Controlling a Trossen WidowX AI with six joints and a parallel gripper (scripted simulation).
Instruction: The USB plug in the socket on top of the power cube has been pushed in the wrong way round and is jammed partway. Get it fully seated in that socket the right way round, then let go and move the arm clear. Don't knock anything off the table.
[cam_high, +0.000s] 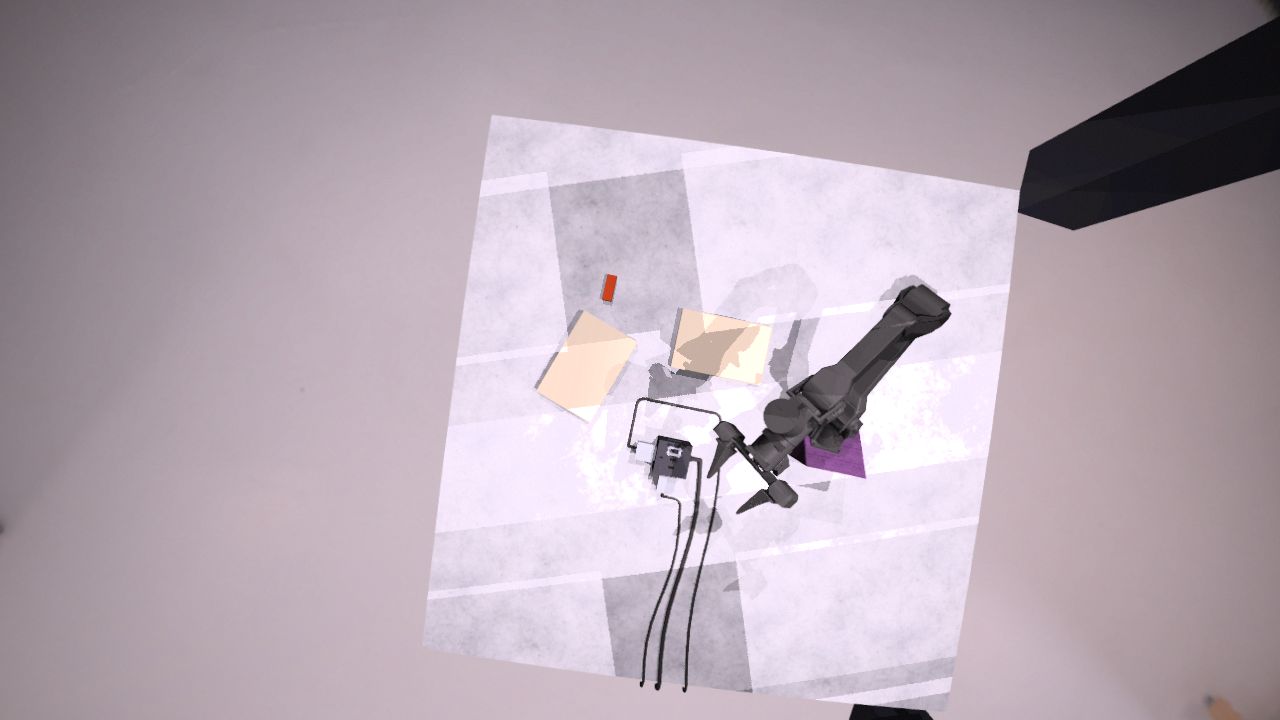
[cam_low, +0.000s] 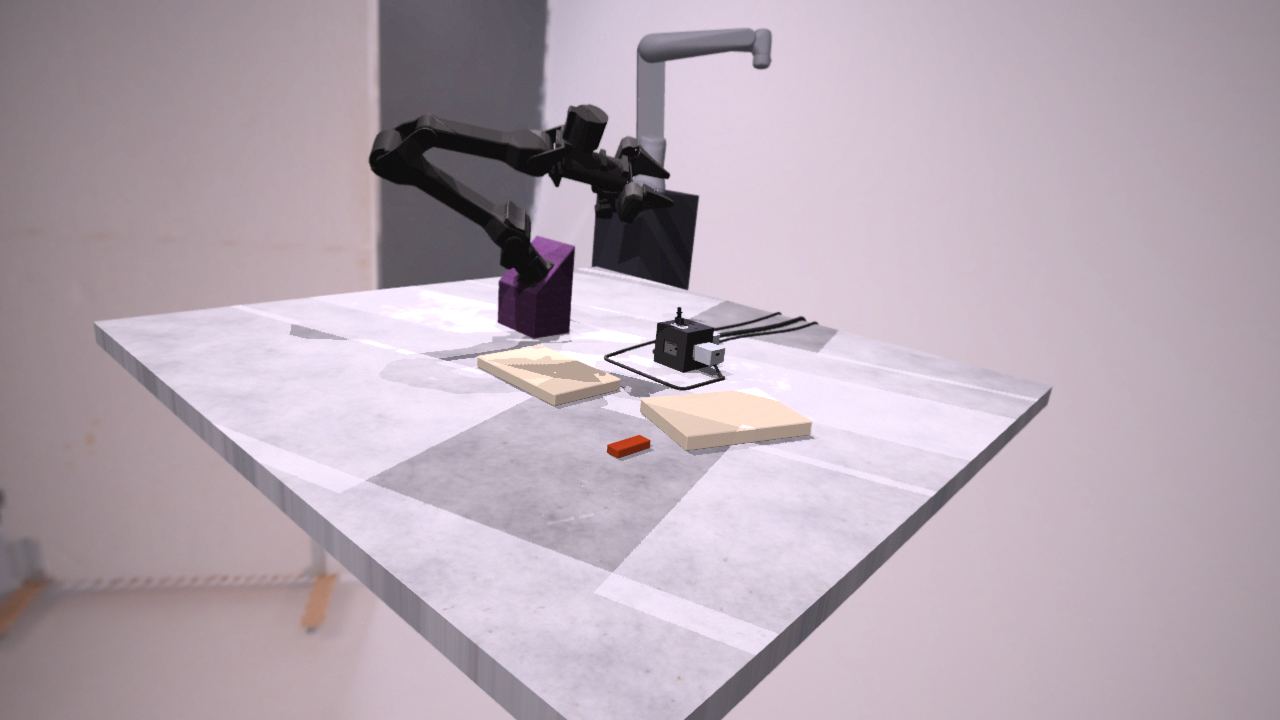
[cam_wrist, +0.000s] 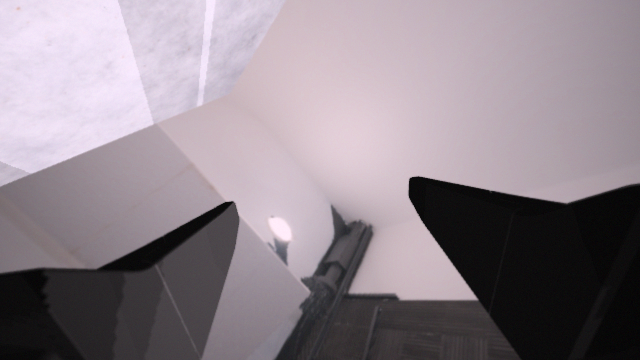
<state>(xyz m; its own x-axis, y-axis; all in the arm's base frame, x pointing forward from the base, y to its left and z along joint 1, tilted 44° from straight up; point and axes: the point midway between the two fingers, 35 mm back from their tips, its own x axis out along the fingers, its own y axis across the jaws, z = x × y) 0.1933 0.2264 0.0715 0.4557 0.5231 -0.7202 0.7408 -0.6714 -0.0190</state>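
Right now my gripper tip is 8 cm short of the dark USB plug, 2 cm to the left of it and 22 cm above it. Round my gripper tip: silver-rimmed socket: 8 cm ahead, 2 cm to the right, 24 cm below; then red block: 32 cm ahead, 34 cm to the right, 31 cm below.
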